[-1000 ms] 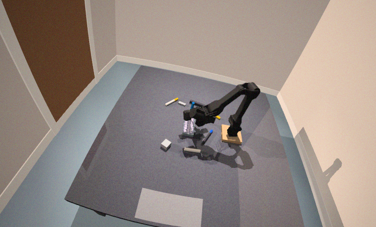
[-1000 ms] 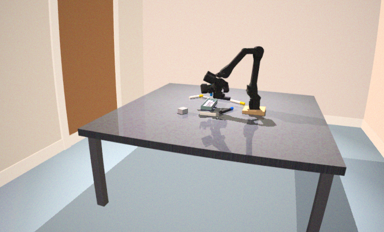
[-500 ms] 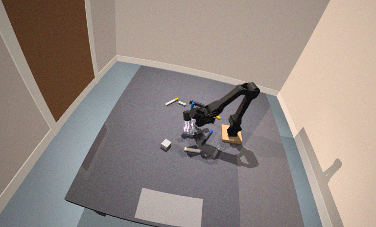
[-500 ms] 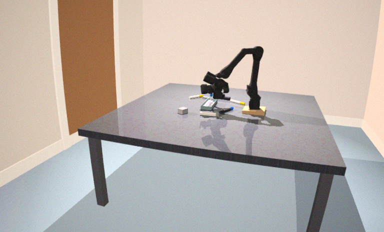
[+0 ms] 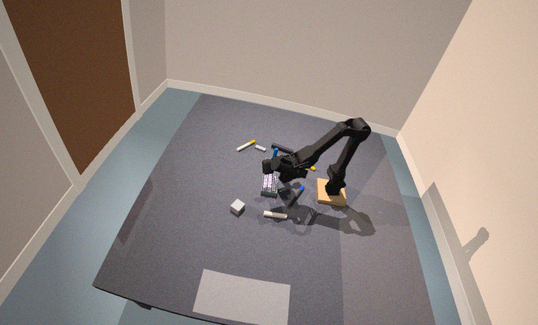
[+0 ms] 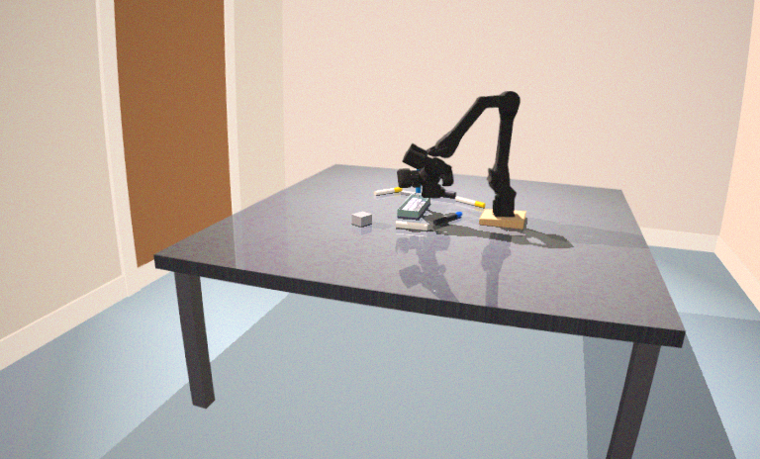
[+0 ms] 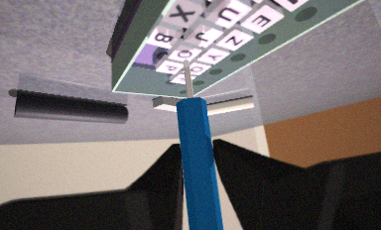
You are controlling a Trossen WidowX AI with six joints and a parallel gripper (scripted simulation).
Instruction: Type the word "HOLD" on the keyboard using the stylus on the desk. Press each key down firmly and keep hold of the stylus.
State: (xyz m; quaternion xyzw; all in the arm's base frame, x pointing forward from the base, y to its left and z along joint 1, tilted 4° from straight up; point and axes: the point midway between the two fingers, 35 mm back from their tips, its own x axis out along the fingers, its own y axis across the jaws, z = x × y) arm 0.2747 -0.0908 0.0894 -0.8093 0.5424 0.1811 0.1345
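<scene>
Now: the blue-capped dark pen 12 cm behind my gripper tip, 13 cm to the left of it and 7 cm below it. Also, from my gripper tip: dark bar (7 cm behind, 15 cm to the right, 6 cm below); then thin grey tip (5 cm below); then blue stylus (1 cm below).
</scene>
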